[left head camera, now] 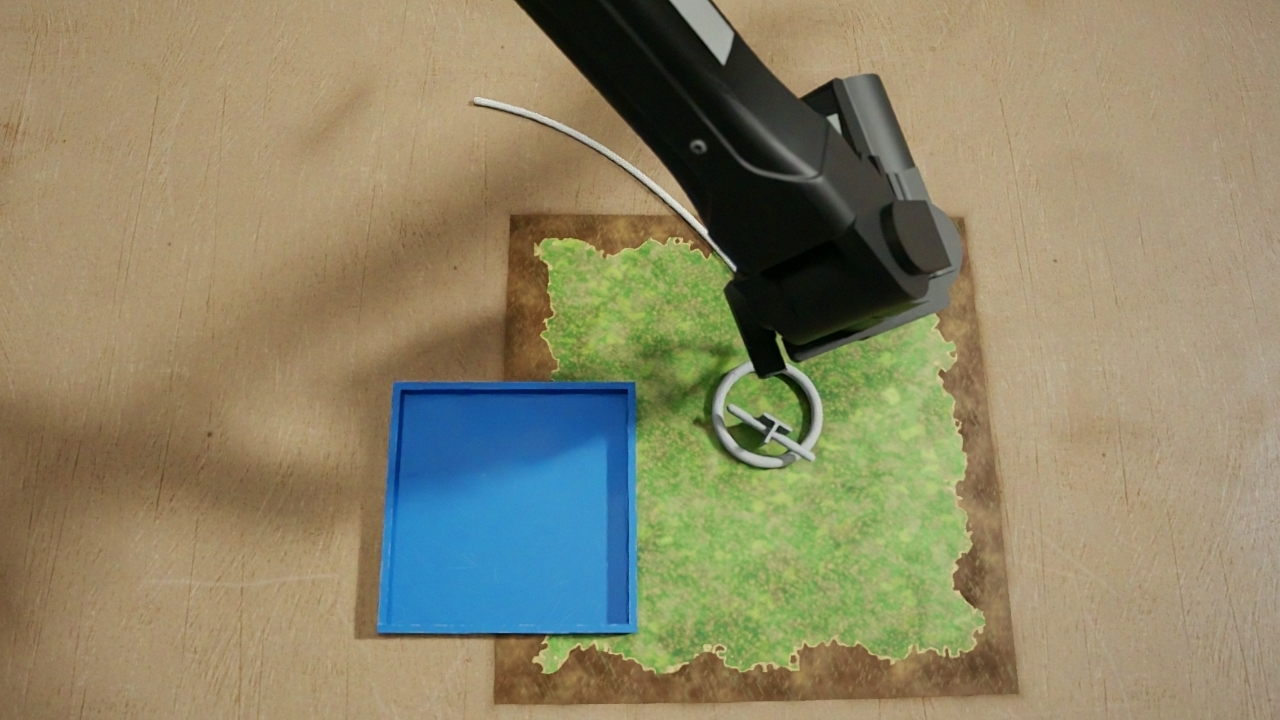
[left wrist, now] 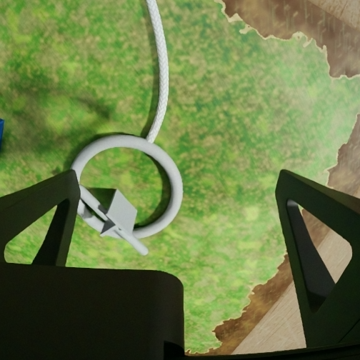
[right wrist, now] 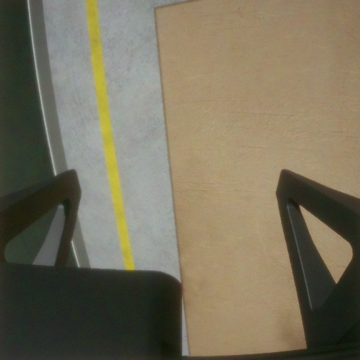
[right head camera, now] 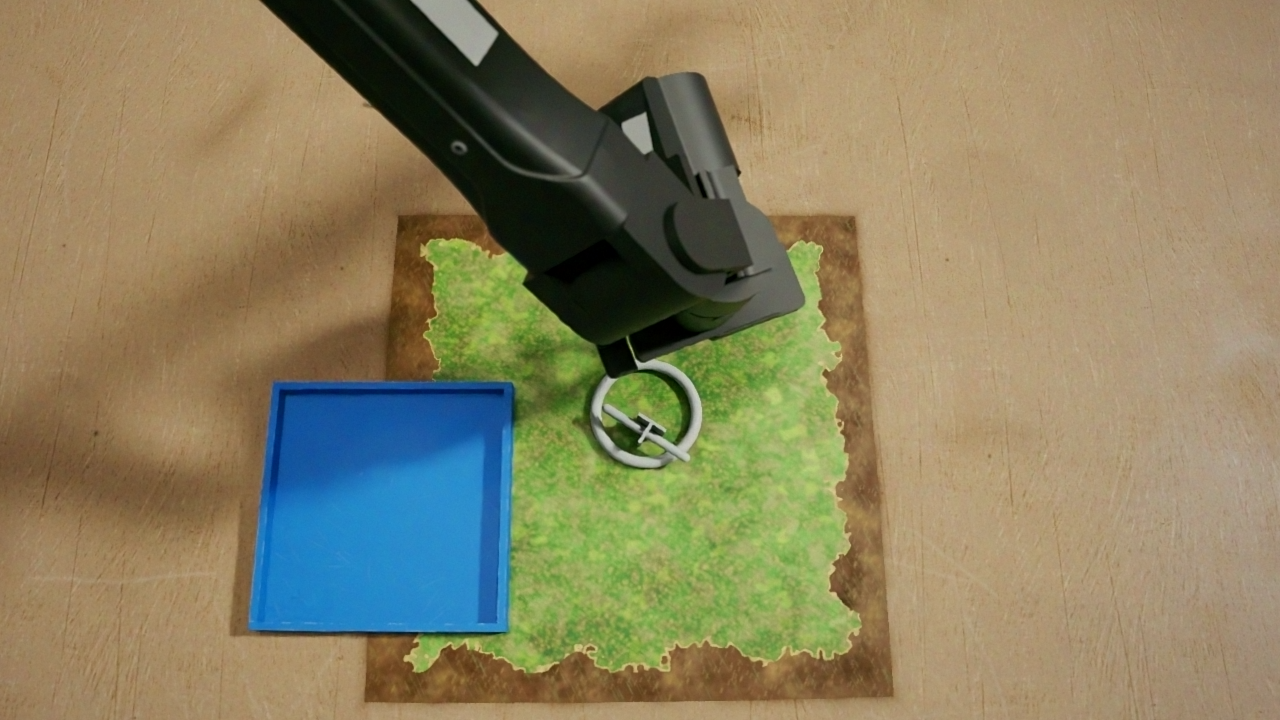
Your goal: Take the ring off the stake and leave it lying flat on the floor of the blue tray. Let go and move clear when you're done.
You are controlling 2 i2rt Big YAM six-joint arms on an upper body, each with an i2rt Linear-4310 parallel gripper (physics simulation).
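The grey ring [left head camera: 816, 411] [right head camera: 695, 411] [left wrist: 176, 187] lies around the grey stake [left head camera: 771, 428] [right head camera: 648, 429] [left wrist: 122, 210], whose crossbar reaches over the ring's lower right side in the head views. A white rope meets the ring's far side. The blue tray [left head camera: 514, 385] [right head camera: 389, 385] stands left of them. My left gripper [left wrist: 177, 180] is open and empty above the ring; in its wrist view one fingertip overlaps the ring's left edge and the other is well right of it. Its height is unclear. My right gripper [right wrist: 178, 180] is open and empty, away from the ring.
The white rope [left head camera: 590, 141] [left wrist: 162, 65] curves away to the upper left, partly behind my left arm in the left head camera. A green and brown mat [left head camera: 850, 555] [right head camera: 698, 555] lies under the ring and stake, and the tray overlaps its left edge. The right wrist view shows the table's edge.
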